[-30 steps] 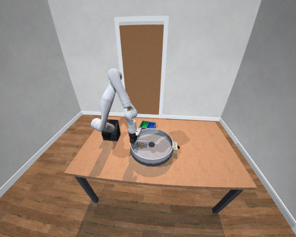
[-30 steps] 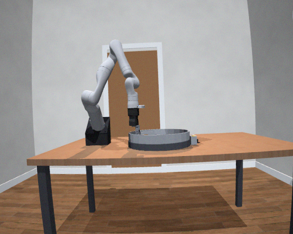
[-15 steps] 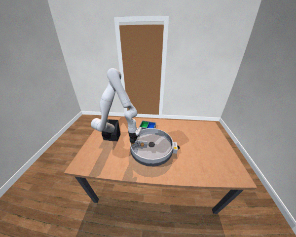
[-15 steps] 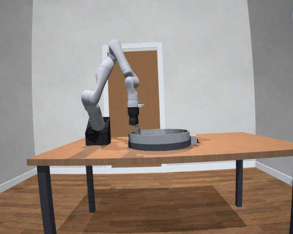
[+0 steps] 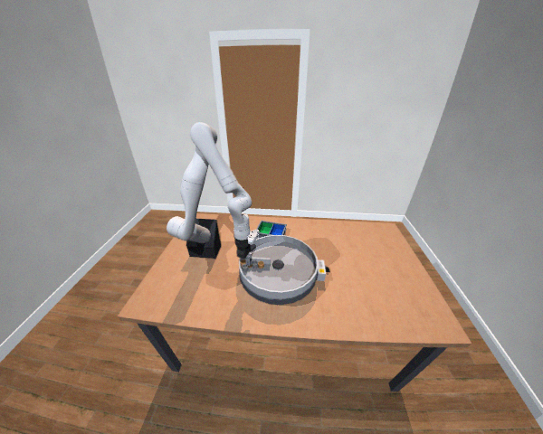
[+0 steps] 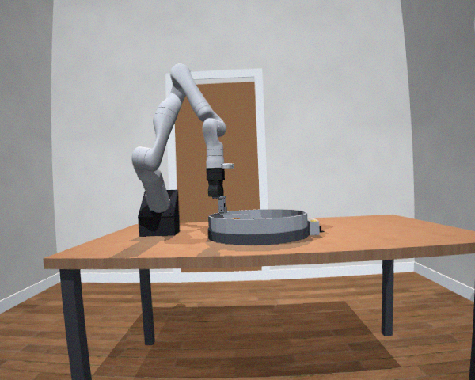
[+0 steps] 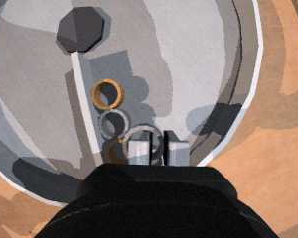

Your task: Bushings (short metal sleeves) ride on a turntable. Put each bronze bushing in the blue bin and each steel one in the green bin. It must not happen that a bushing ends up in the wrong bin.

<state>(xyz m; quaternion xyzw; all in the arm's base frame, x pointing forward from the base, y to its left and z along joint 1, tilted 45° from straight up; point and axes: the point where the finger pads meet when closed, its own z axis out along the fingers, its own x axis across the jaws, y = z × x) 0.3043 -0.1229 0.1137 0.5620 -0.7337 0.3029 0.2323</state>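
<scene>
Right now the blue bin is 7 cm ahead of my hand, 40 cm to the left of it and 10 cm below it. Round my hand: grey turntable: 15 cm ahead, 6 cm to the left, 8 cm below.
</scene>
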